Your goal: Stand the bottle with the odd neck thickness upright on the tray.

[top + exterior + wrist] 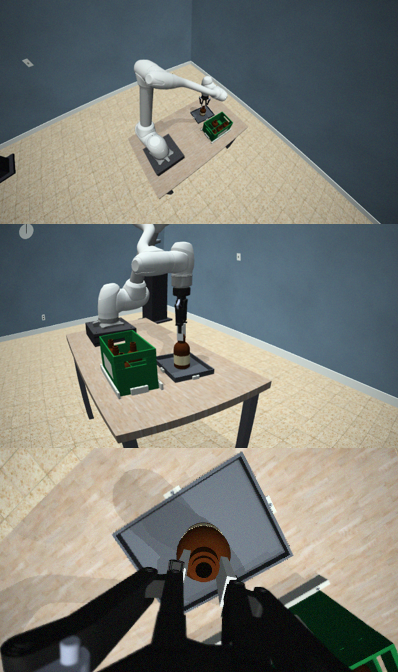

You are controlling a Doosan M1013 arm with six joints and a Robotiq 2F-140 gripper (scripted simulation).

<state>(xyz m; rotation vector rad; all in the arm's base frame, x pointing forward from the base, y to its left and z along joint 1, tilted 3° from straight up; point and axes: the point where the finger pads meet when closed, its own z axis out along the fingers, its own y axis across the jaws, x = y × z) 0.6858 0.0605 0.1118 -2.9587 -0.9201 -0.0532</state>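
My gripper is now 9 cm above the brown bottle. From my hand the other things lie so: dark tray 16 cm below; then green crate 27 cm to the right, 9 cm below, 6 cm behind.
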